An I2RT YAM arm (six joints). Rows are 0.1 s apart.
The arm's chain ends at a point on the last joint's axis. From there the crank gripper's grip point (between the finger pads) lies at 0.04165 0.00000 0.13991 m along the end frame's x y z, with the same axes.
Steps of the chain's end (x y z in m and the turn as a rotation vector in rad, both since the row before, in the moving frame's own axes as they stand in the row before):
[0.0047 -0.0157 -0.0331 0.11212 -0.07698 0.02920]
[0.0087 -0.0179 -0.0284 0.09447 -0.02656 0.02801]
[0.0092 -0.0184 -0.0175 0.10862 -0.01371 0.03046]
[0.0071 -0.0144 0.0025 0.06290 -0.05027 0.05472]
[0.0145 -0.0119 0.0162 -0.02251 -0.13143 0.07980]
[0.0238 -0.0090 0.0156 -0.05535 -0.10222 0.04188]
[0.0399 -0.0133 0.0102 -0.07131 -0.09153 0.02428]
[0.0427 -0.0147 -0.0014 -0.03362 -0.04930 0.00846]
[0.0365 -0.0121 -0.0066 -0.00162 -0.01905 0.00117]
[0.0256 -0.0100 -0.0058 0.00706 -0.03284 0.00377]
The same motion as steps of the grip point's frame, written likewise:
[-0.0059 -0.0305 -0.0311 0.11212 -0.07698 0.02920]
[0.0051 -0.0300 -0.0279 0.09447 -0.02656 0.02801]
[0.0075 -0.0324 -0.0177 0.10862 -0.01371 0.03046]
[0.0002 -0.0212 0.0042 0.06290 -0.05027 0.05472]
[-0.0044 -0.0061 0.0204 -0.02251 -0.13143 0.07980]
[0.0091 0.0003 0.0189 -0.05535 -0.10222 0.04188]
[0.0268 -0.0024 0.0130 -0.07131 -0.09153 0.02428]
[0.0357 -0.0096 0.0004 -0.03362 -0.04930 0.00846]
[0.0338 -0.0118 -0.0058 -0.00162 -0.01905 0.00117]
[0.0210 -0.0108 -0.0045 0.00706 -0.03284 0.00377]

